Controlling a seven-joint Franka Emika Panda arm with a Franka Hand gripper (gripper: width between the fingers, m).
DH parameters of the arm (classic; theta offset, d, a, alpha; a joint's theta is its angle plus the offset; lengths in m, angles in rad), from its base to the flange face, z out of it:
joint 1: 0 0.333 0 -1.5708
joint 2: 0 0 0 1.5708
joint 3: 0 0.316 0.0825 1.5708
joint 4: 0 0 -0.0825 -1.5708
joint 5: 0 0.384 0 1.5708
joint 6: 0 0 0.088 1.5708
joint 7: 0 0.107 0 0
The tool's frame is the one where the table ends.
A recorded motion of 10 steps. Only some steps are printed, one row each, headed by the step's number.
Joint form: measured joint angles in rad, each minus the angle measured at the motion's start. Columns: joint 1, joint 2, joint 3, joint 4, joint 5, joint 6, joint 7.
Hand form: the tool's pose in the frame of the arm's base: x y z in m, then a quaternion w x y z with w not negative. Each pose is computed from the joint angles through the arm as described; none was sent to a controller.
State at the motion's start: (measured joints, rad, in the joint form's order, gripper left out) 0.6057 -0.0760 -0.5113 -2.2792 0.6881 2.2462 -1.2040
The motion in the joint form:
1: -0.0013 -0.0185 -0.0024 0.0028 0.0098 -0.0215 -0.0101
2: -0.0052 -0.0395 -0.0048 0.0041 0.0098 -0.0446 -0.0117
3: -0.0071 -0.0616 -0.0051 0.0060 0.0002 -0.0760 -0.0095
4: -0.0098 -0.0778 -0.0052 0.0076 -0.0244 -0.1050 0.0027
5: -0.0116 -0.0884 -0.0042 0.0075 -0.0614 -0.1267 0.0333
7: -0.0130 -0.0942 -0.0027 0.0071 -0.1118 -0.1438 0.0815
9: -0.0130 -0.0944 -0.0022 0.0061 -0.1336 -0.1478 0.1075
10: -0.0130 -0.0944 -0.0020 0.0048 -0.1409 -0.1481 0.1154
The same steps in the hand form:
1: 0.5079 0.0643 0.4001 0.24574 -0.86490 -0.40508 -0.16575
2: 0.5053 0.0622 0.4088 0.25431 -0.86075 -0.40714 -0.16932
3: 0.5013 0.0623 0.4176 0.26284 -0.85530 -0.41372 -0.16795
4: 0.4976 0.0616 0.4233 0.26564 -0.85297 -0.41981 -0.16012
5: 0.4942 0.0611 0.4258 0.26279 -0.85575 -0.42105 -0.14610
7: 0.4914 0.0602 0.4259 0.25396 -0.86315 -0.41776 -0.12630
9: 0.4905 0.0598 0.4247 0.24911 -0.86793 -0.41348 -0.11693
10: 0.4900 0.0597 0.4240 0.24724 -0.86949 -0.41219 -0.11384

